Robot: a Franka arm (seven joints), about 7 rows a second.
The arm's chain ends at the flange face. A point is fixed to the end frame.
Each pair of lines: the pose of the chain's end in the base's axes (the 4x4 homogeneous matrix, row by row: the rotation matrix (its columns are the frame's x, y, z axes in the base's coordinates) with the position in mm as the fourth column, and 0 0 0 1 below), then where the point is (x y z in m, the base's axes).
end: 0.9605, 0.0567, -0.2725, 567.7; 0.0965, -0.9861, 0.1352, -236.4; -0.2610, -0.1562, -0.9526, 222.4; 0, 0, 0, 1
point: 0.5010 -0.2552 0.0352
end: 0.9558, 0.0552, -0.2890, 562.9; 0.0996, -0.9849, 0.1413, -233.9; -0.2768, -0.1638, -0.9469, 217.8; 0, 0, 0, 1
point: 0.4930 -0.2515 0.0316
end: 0.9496, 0.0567, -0.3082, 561.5; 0.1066, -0.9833, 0.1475, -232.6; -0.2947, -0.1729, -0.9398, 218.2; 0, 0, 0, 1
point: 0.4881 -0.2491 0.0333
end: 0.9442, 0.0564, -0.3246, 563.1; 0.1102, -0.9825, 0.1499, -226.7; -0.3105, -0.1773, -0.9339, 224.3; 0, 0, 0, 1
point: 0.4866 -0.2427 0.0406
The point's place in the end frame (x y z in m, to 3 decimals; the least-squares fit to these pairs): -0.017 0.044 0.194
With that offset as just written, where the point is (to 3 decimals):
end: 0.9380, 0.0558, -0.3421, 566.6; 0.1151, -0.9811, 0.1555, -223.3; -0.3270, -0.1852, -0.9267, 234.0; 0, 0, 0, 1
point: 0.487 -0.238 0.052
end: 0.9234, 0.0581, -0.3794, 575.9; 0.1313, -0.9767, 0.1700, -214.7; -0.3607, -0.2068, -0.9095, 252.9; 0, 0, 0, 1
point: 0.489 -0.227 0.073
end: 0.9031, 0.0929, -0.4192, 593.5; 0.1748, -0.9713, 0.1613, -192.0; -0.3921, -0.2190, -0.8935, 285.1; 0, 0, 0, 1
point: 0.501 -0.206 0.109
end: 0.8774, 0.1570, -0.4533, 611.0; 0.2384, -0.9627, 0.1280, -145.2; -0.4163, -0.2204, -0.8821, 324.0; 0, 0, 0, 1
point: 0.515 -0.167 0.150
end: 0.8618, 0.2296, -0.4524, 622.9; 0.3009, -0.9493, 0.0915, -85.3; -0.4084, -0.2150, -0.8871, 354.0; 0, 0, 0, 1
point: 0.531 -0.114 0.179
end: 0.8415, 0.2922, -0.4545, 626.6; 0.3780, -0.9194, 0.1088, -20.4; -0.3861, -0.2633, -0.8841, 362.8; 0, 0, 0, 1
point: 0.537 -0.046 0.186
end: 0.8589, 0.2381, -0.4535, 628.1; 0.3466, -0.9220, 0.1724, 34.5; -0.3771, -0.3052, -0.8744, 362.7; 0, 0, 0, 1
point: 0.536 0.021 0.186
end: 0.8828, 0.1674, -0.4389, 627.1; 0.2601, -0.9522, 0.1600, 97.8; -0.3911, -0.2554, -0.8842, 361.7; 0, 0, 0, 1
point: 0.534 0.083 0.186
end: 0.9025, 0.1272, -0.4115, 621.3; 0.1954, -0.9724, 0.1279, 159.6; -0.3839, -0.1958, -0.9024, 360.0; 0, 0, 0, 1
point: 0.532 0.138 0.183
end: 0.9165, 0.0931, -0.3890, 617.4; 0.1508, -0.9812, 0.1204, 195.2; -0.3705, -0.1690, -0.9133, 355.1; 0, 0, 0, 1
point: 0.530 0.173 0.177
